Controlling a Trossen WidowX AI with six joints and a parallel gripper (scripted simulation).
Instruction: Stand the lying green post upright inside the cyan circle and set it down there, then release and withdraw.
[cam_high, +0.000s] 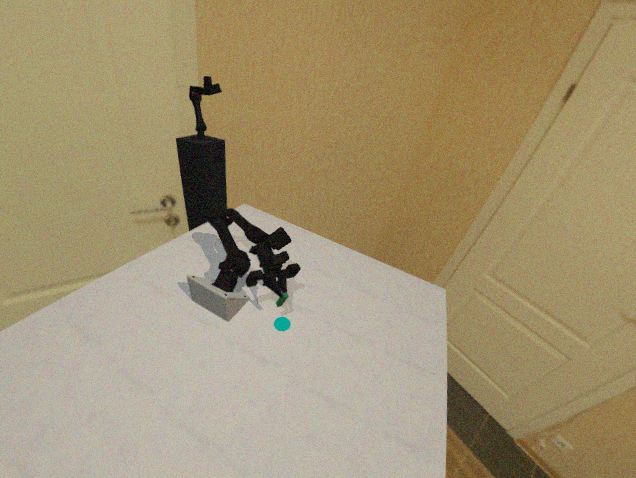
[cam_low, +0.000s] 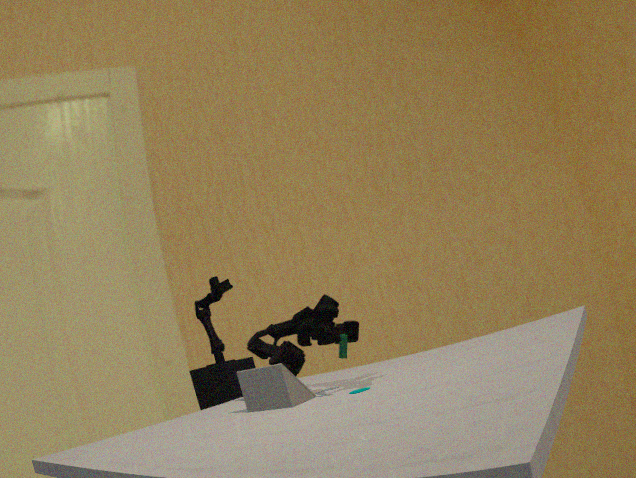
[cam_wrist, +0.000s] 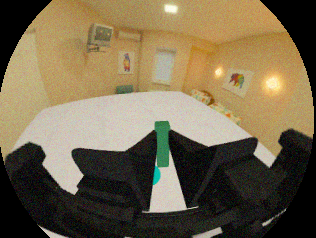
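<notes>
The cyan circle lies 10 mm ahead of my gripper tip and 150 mm below it. From my gripper tip the other things lie so: green post: 10 mm behind, 20 mm below.
</notes>
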